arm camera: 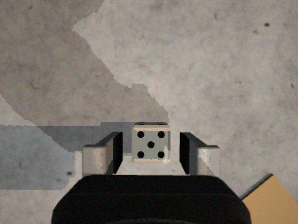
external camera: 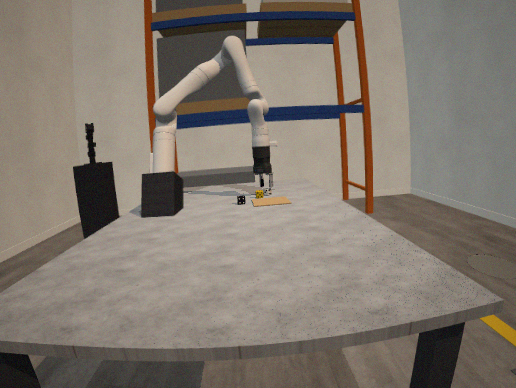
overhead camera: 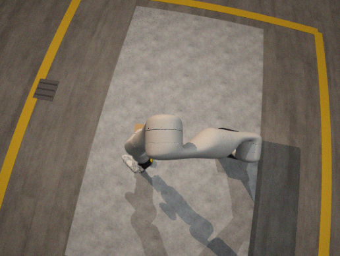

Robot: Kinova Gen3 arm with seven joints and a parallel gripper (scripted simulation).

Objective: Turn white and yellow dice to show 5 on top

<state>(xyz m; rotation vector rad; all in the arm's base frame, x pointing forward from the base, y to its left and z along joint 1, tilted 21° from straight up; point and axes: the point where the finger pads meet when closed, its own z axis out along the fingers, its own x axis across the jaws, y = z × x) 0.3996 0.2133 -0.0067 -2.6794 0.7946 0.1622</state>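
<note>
My gripper is now 40 mm above the white die. Also, from my hand: tan mat 160 mm to the right, 50 mm below, 10 mm ahead; then black die 160 mm to the right, 100 mm behind, 40 mm below; then yellow die 60 mm to the right, 40 mm below, 30 mm behind.
</note>
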